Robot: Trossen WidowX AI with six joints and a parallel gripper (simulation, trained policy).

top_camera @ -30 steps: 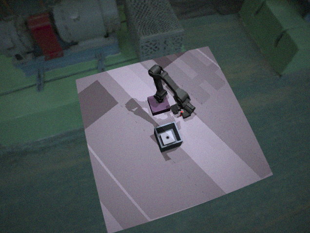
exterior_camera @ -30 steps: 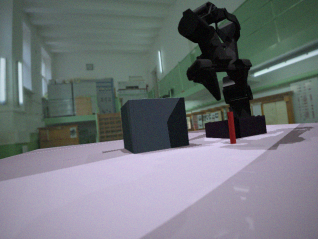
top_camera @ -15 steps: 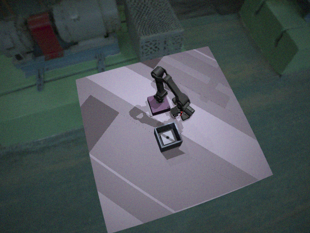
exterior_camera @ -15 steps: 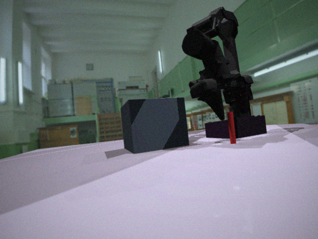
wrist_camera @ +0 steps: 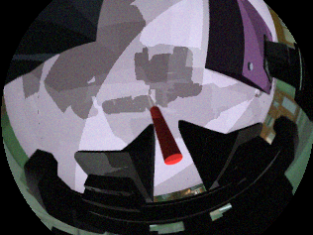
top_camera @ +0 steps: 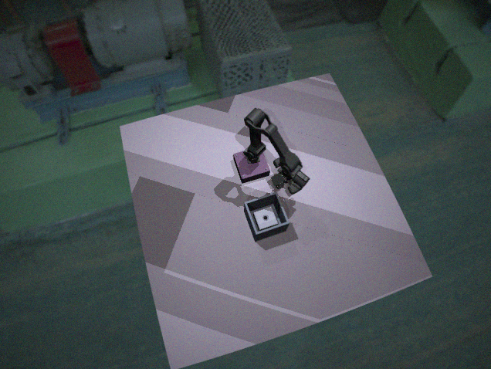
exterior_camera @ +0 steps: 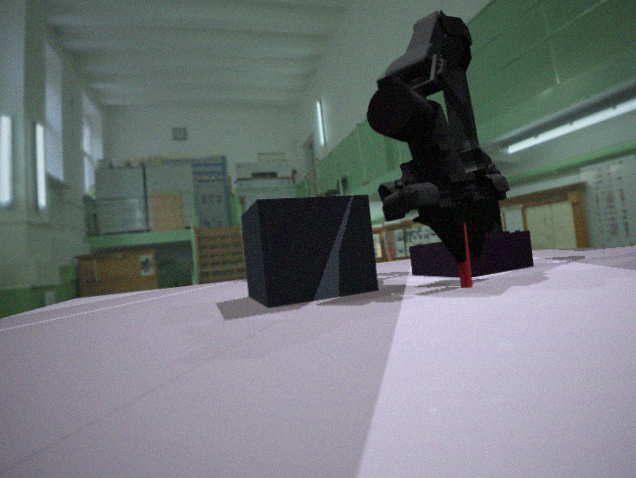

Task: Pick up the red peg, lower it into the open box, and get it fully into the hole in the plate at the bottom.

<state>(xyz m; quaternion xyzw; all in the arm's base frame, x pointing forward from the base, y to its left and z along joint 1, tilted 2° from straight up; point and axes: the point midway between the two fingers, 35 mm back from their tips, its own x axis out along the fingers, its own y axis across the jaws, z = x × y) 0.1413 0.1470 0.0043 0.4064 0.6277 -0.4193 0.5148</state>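
Now: the plate 19 cm ahead of my gripper tip, 14 cm to the right of it and 1 cm above it. The rest, counted from my gripper tip: red peg: 1 cm ahead, 1 cm above.
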